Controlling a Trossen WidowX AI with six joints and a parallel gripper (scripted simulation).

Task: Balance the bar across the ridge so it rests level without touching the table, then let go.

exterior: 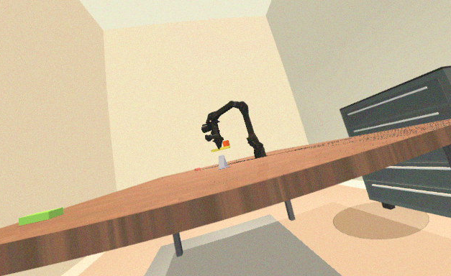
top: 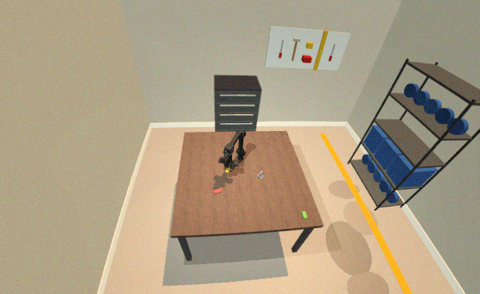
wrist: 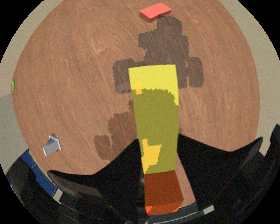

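Now: the flat yellow bar 30 mm behind my gripper tip, 10 mm to the left of it and 20 mm above it. Also, from my gripper tip: green block (500 mm ahead, 650 mm to the left, 110 mm below); then red block (200 mm ahead, 110 mm to the right, 110 mm below).
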